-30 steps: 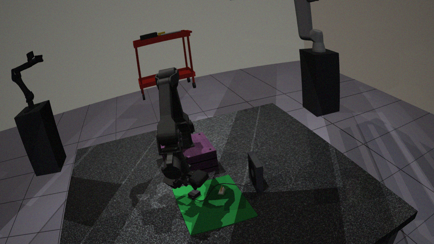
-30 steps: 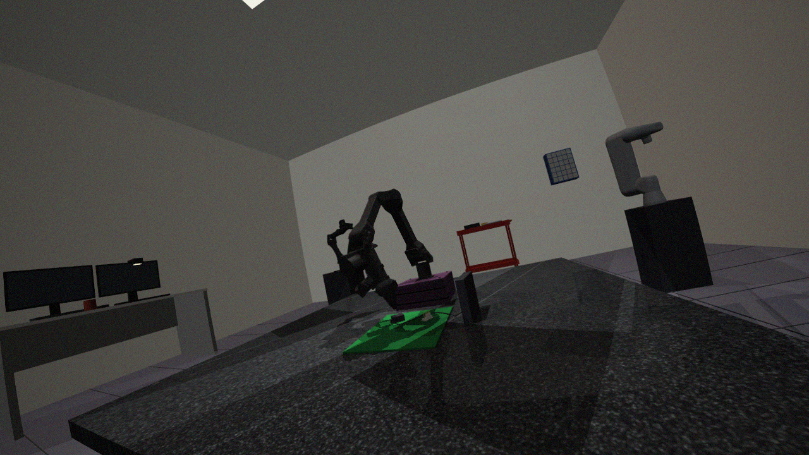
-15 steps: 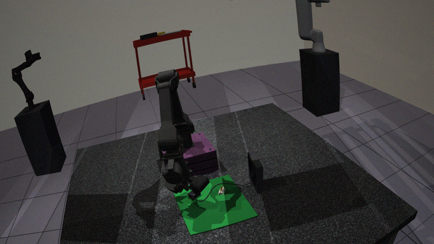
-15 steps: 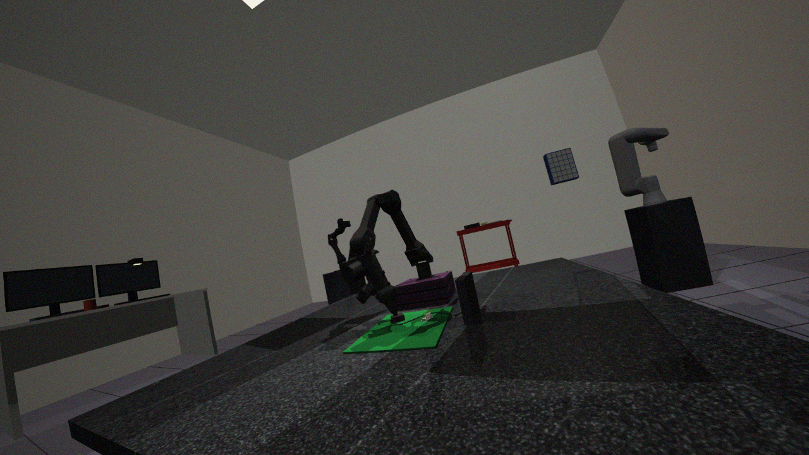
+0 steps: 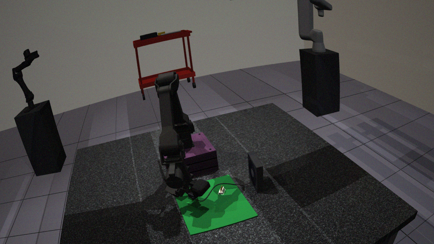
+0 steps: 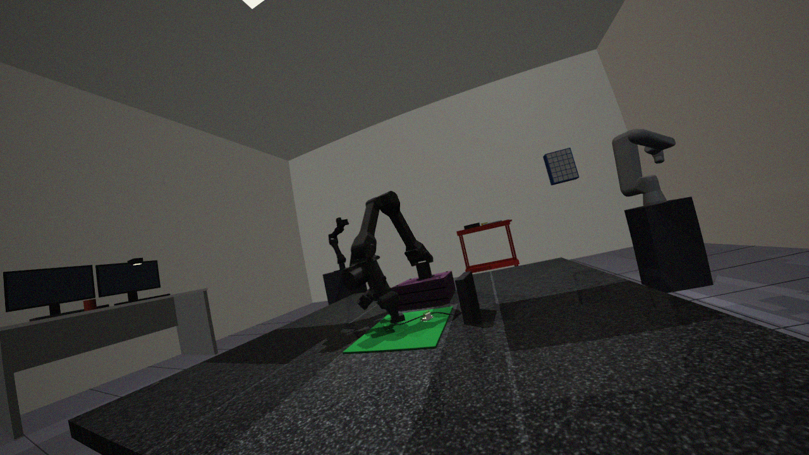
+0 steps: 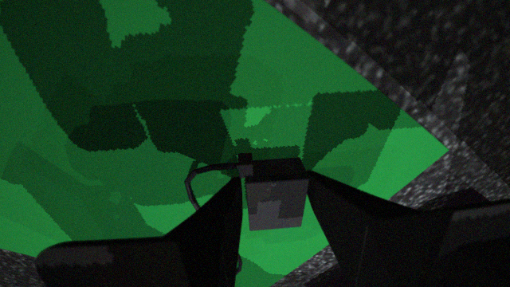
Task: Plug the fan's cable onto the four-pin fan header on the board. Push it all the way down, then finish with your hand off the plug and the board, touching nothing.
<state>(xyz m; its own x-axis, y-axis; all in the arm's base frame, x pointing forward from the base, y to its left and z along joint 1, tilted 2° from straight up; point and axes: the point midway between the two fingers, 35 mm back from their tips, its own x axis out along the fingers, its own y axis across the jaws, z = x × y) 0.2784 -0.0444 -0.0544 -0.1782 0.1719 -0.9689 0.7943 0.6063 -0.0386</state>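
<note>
Now: gripper tip 24 cm to the right of the black fan, 5 cm below it and 1 cm short of it. Round my gripper tip: white four-pin header (11 cm to the left, 1 cm below, 1 cm ahead); green board (6 cm to the left, 6 cm ahead, 2 cm below); dark fan plug (1 cm to the left).
</note>
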